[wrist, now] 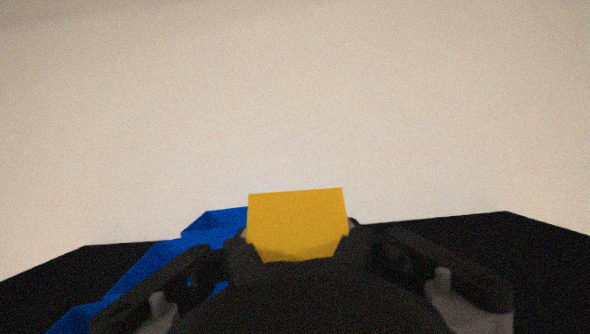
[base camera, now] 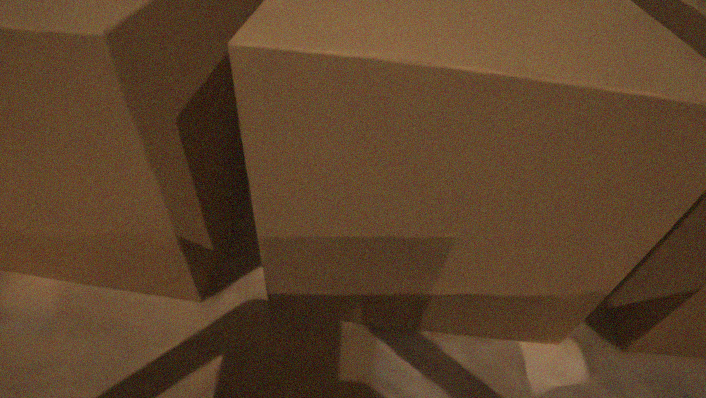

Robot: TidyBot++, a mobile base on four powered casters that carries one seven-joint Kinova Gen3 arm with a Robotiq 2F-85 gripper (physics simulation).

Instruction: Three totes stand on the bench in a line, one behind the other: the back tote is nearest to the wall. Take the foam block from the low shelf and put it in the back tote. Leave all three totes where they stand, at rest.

Scene:
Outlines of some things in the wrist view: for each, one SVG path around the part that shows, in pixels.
My gripper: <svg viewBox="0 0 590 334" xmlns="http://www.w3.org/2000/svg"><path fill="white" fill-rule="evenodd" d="M514 285L506 278L408 229L390 227L386 229L386 235L372 234L371 228L361 226L352 217L347 217L349 234L348 236L342 236L332 257L314 258L301 262L265 262L264 264L254 246L246 242L246 226L239 229L235 237L225 240L222 248L210 250L209 244L197 244L188 248L97 312L89 320L88 324L90 334L513 334ZM228 281L226 288L207 299L214 291L215 284ZM374 268L388 269L388 274L402 287L375 276Z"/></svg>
A yellow foam block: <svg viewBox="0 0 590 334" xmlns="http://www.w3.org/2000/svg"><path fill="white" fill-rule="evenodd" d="M342 187L249 194L246 231L247 244L254 246L264 264L265 262L301 262L314 258L332 257L342 236L348 236L349 234Z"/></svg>

